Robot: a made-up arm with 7 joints. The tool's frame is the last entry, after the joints.
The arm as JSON. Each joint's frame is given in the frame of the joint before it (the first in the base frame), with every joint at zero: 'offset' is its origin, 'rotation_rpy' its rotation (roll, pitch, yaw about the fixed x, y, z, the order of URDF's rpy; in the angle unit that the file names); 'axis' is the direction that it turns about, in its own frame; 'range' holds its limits. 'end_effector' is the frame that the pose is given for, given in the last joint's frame.
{
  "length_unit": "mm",
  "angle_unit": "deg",
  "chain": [
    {
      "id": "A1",
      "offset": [
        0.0,
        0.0,
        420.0
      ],
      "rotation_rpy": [
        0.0,
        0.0,
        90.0
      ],
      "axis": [
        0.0,
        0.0,
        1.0
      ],
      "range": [
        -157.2,
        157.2
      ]
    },
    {
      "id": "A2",
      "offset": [
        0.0,
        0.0,
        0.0
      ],
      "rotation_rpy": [
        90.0,
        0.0,
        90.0
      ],
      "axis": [
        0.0,
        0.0,
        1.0
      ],
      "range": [
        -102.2,
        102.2
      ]
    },
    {
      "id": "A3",
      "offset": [
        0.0,
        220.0,
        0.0
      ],
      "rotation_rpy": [
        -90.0,
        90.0,
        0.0
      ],
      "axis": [
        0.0,
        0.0,
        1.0
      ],
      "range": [
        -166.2,
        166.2
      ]
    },
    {
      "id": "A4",
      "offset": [
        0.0,
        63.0,
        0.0
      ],
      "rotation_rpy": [
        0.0,
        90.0,
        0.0
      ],
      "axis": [
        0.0,
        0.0,
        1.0
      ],
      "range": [
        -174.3,
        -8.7
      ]
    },
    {
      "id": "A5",
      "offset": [
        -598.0,
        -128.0,
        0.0
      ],
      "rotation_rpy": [
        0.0,
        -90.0,
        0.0
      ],
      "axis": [
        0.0,
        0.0,
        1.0
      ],
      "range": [
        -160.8,
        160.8
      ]
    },
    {
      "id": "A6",
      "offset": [
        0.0,
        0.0,
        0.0
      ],
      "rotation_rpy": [
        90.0,
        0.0,
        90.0
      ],
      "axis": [
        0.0,
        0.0,
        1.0
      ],
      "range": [
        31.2,
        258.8
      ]
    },
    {
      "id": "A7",
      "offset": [
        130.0,
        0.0,
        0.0
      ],
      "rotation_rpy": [
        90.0,
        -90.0,
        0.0
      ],
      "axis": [
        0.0,
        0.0,
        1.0
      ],
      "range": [
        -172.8,
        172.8
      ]
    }
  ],
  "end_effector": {
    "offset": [
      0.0,
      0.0,
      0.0
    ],
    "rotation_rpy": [
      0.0,
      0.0,
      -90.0
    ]
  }
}
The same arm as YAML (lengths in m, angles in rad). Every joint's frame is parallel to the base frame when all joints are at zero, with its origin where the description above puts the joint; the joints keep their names.
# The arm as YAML. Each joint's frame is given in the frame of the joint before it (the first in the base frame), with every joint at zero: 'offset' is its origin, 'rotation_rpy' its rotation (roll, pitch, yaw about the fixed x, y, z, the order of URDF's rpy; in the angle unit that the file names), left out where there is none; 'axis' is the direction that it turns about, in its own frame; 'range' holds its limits. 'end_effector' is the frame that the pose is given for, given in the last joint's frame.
length_unit: m
angle_unit: rad
chain:
  - id: A1
    offset: [0.0, 0.0, 0.42]
    axis: [0.0, 0.0, 1.0]
    range: [-2.7437, 2.7437]
  - id: A2
    offset: [0.0, 0.0, 0.0]
    axis: [0.0, 1.0, 0.0]
    range: [-1.7837, 1.7837]
  - id: A3
    offset: [0.0, 0.0, 0.22]
    axis: [0.0, 0.0, 1.0]
    range: [-2.9007, 2.9007]
  - id: A4
    offset: [0.063, 0.0, 0.0]
    axis: [0.0, -1.0, 0.0]
    range: [-3.0421, -0.1518]
  - id: A5
    offset: [-0.128, 0.0, 0.598]
    axis: [0.0, 0.0, 1.0]
    range: [-2.8065, 2.8065]
  - id: A6
    offset: [0.0, 0.0, 0.0]
    axis: [0.0, -1.0, 0.0]
    range: [0.5445, 4.5169]
  - id: A7
    offset: [0.13, 0.0, 0.0]
    axis: [0.0, 0.0, -1.0]
    range: [-3.0159, 3.0159]
end_effector:
  offset: [0.0, 0.0, 0.0]
  rotation_rpy: [3.1416, 0.0, 0.0]

